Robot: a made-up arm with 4 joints. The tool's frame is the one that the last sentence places.
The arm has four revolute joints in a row. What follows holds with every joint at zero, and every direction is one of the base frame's. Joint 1 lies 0.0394 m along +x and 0.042 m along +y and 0.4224 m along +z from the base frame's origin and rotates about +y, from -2.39 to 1.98 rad. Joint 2 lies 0.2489 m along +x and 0.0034 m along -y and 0.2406 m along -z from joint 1 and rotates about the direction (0.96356, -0.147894, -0.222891), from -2.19 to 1.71 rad. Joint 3 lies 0.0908 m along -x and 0.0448 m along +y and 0.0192 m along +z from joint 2 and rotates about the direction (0.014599, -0.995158, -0.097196), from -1.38 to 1.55 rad. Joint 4 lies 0.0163 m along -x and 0.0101 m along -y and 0.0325 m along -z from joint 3 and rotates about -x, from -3.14 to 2.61 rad. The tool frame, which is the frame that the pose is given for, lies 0.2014 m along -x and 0.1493 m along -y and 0.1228 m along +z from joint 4; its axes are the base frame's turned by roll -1.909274, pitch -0.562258 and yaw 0.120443 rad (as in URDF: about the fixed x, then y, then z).
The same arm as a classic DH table. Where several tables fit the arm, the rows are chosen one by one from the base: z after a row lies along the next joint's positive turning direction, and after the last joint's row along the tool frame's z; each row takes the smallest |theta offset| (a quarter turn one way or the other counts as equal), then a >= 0, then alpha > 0; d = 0 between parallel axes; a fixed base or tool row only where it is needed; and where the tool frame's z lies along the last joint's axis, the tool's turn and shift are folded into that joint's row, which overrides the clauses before.
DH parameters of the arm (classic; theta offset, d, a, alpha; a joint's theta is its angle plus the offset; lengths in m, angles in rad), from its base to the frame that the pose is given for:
base (fixed): 0 0.4224 0.0394 -1.5708
joint 1: -1.3435 0.083 -0.1783 -1.7192
joint 2: 0.0931 0.2073 -0.0046 -1.3869
joint 3: 0.2126 -0.0176 -0.0314 -1.5854
joint 4: 0.3827 0.2068 0.0758 -1.6332
tool (fixed): 1.0002 -0.1782 0 0
Joint limits (rad, base to tool): -2.39..1.98 -2.19..1.71 -1.38..1.55 -3.14..2.61

